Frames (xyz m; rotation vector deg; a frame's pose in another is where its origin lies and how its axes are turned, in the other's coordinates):
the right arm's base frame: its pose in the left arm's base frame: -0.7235 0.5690 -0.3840 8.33 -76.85 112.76
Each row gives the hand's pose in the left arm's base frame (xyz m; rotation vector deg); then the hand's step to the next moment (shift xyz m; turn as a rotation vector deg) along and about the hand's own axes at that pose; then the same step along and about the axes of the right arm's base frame.
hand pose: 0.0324 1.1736 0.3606 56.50 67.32 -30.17
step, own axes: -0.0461 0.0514 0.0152 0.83 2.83 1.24
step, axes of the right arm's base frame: 0.0090 -0.0689 0.0128 -1.88 -2.30 -1.19
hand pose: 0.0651 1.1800 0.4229 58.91 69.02 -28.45
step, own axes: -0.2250 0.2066 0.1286 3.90 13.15 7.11
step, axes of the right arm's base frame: -0.0031 -0.3062 0.1268 -9.85 -10.89 -4.82
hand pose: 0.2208 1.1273 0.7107 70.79 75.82 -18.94
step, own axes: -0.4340 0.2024 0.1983 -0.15 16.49 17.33
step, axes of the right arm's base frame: -0.0360 -0.3532 0.3777 -17.98 -15.68 1.73
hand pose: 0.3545 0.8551 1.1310 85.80 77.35 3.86
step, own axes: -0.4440 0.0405 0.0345 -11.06 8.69 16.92
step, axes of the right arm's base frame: 0.0306 -0.0714 0.4404 -15.51 -8.74 12.94
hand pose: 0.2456 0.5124 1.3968 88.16 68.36 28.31
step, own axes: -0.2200 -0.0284 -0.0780 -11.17 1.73 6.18
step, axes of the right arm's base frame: 0.0688 0.0861 0.2077 -6.01 -0.30 11.39
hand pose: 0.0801 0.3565 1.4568 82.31 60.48 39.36
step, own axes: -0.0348 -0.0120 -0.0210 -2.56 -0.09 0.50
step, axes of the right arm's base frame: 0.0130 0.0285 0.0285 -0.69 0.68 2.42
